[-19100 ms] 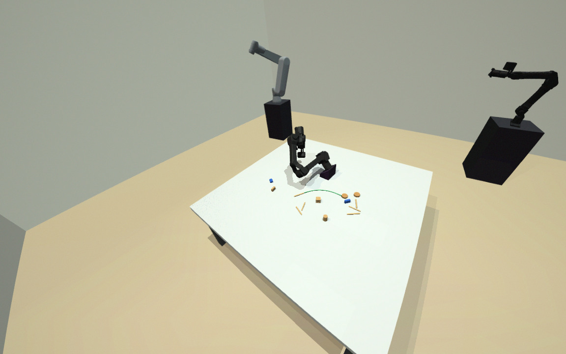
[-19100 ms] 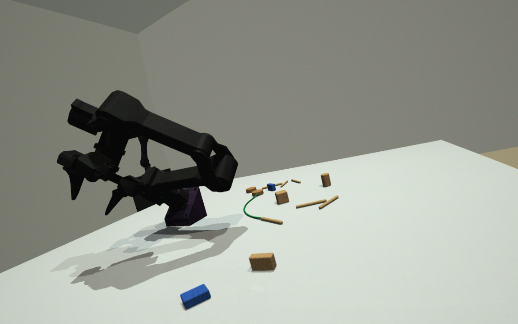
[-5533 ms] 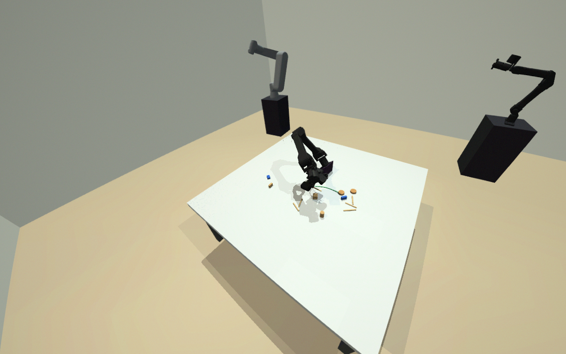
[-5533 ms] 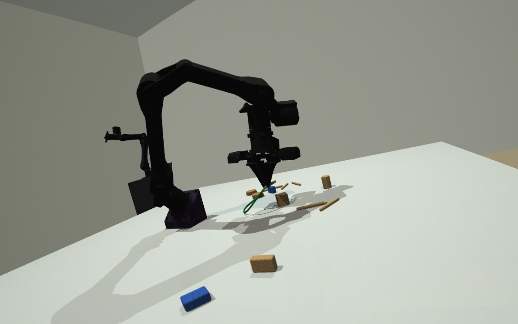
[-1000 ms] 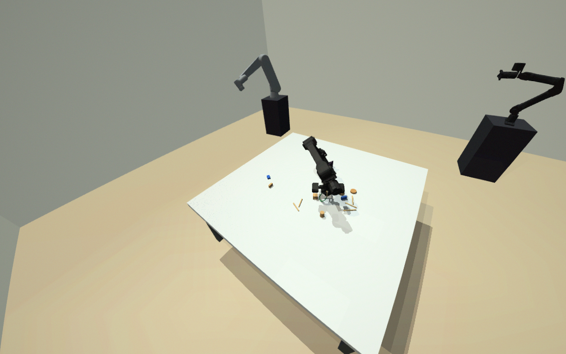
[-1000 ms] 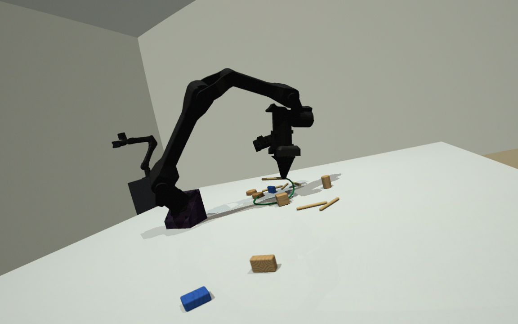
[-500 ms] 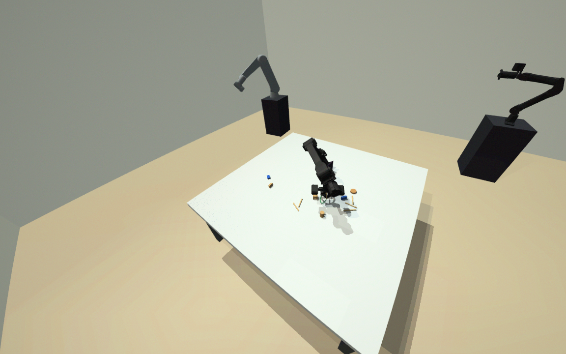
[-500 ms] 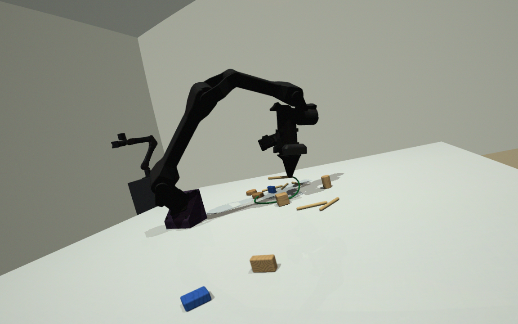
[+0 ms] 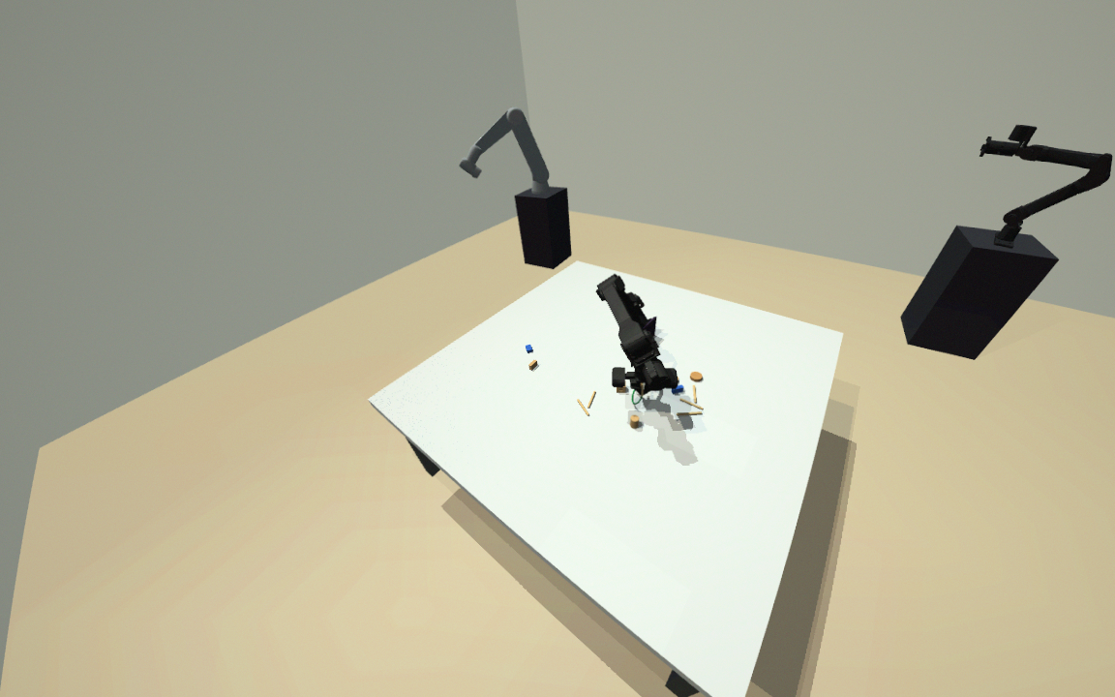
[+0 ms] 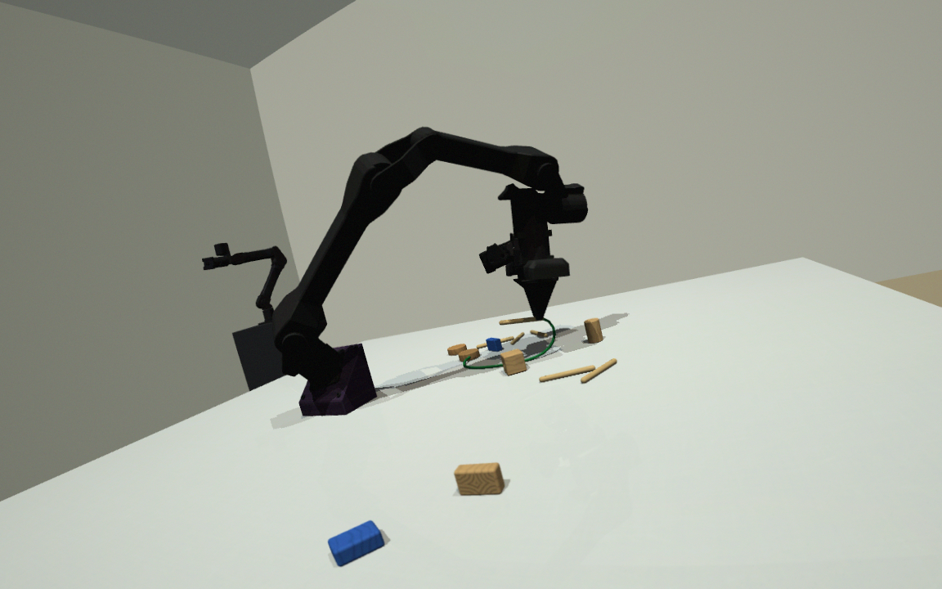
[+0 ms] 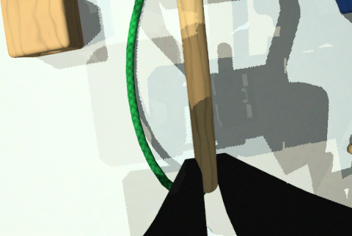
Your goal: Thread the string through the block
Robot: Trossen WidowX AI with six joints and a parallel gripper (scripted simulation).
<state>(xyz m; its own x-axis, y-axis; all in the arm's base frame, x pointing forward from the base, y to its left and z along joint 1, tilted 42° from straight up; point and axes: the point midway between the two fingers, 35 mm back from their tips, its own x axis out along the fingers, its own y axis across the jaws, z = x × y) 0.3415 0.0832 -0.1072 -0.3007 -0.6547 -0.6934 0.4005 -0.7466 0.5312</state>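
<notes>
Now: gripper tip 80 mm short of the wooden cylinder, 40 mm above it and 10 mm to the right of it. Round my gripper tip: small wooden cube 90 mm to the right, 40 mm below, 40 mm behind; then thin wooden stick 10 mm to the right, 10 mm behind.
</notes>
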